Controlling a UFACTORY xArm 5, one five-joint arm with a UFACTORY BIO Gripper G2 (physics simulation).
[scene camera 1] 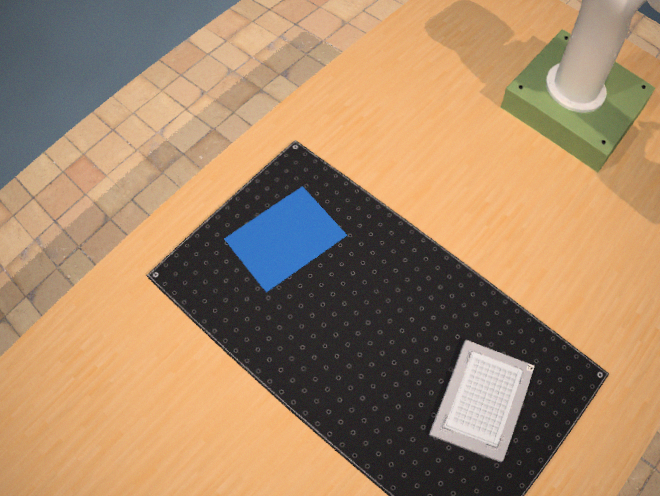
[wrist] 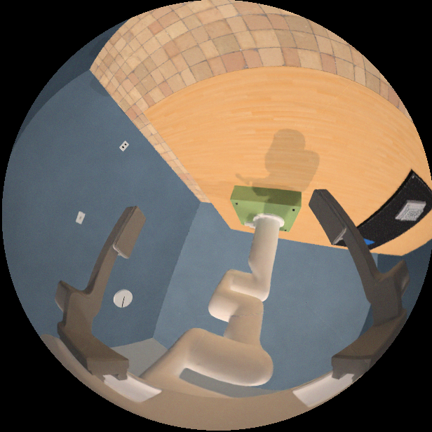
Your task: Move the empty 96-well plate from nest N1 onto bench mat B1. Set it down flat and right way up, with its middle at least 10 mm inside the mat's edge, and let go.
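Frame: origin at the arm's base, x right, y back, z down, level; centimetres.
Seen in the pictures: arm's base at its link origin: [scene camera 1: 575, 88].
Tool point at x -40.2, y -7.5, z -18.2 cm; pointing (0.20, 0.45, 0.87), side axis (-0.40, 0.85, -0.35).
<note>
Pixels of each thing's top centre, then the offset from my tool point to it. "spot": a spot on its surface instead. Level surfaces: height alone.
- white 96-well plate at its top centre: [scene camera 1: 486, 397] dx +32.1, dy -56.8, dz +20.5 cm
- grey nest N1 at a spot on its surface: [scene camera 1: 465, 448] spot: dx +31.2, dy -64.9, dz +22.2 cm
- blue bench mat B1 at its surface level: dz +22.9 cm
- black perforated board at its surface level: dz +23.1 cm
- wooden table at its surface level: dz +24.4 cm
The white 96-well plate [scene camera 1: 483, 398] [wrist: 412, 211] sits flat in the grey nest N1 [scene camera 1: 465, 448], towards the lower right of the black board in the scene view. The blue bench mat B1 [scene camera 1: 285, 238] [wrist: 369, 242] lies flat on the board's upper left part, apart from the nest; in the wrist view a finger hides part of it. My gripper [wrist: 227, 220] is open and empty, its two fingers wide apart in the wrist view. It is well away from the plate and the mat, and does not show in the scene view.
The black perforated board [scene camera 1: 368, 320] [wrist: 387, 227] lies on the wooden table [scene camera 1: 133, 373] [wrist: 220, 115]. The arm's green base block [scene camera 1: 554, 122] [wrist: 267, 195] stands beyond the board, at the upper right of the scene view. Blue walls [wrist: 165, 240] show in the wrist view.
</note>
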